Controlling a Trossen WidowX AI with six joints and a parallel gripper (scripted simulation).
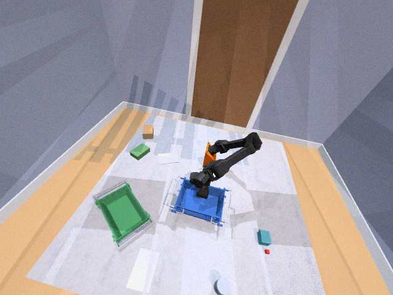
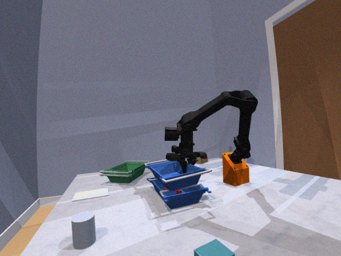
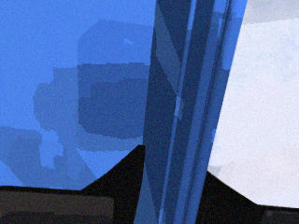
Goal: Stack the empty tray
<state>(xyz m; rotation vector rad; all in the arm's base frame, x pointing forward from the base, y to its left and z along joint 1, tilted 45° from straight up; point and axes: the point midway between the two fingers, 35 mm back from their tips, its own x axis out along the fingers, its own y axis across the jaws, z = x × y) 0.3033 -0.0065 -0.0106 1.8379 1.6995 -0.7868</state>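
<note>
Now: the blue tray 70 mm ahead of my gripper tip, 10 mm to the right of it and 30 mm above it. Also, from my gripper tip: teal block (170 mm ahead, 370 mm to the left, 60 mm below); then grey cylinder (410 mm ahead, 140 mm to the left, 50 mm below); then red block (230 mm ahead, 380 mm to the left, 80 mm below).
</note>
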